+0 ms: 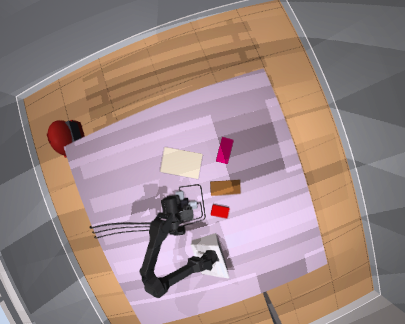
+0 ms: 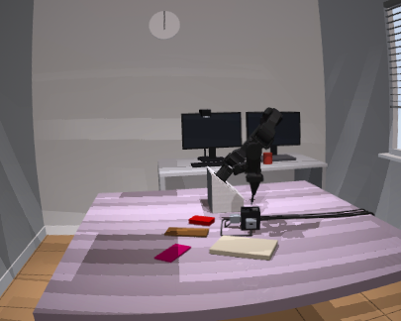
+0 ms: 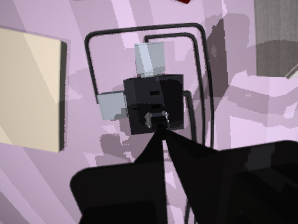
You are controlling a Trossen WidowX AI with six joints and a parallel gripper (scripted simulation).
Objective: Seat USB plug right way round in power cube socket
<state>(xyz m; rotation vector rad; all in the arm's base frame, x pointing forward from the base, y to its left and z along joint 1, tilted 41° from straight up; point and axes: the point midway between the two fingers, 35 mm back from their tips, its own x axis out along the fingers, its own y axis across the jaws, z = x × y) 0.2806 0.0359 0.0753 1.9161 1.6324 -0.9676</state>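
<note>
The USB socket is 70 mm below my gripper tip and 10 mm to the left of it. From my gripper tip the other things lie so: beige board (210 mm ahead, 130 mm below, 90 mm to the right); then red block (190 mm to the right, 120 mm below, 110 mm behind); then metal USB plug (20 mm below).
</note>
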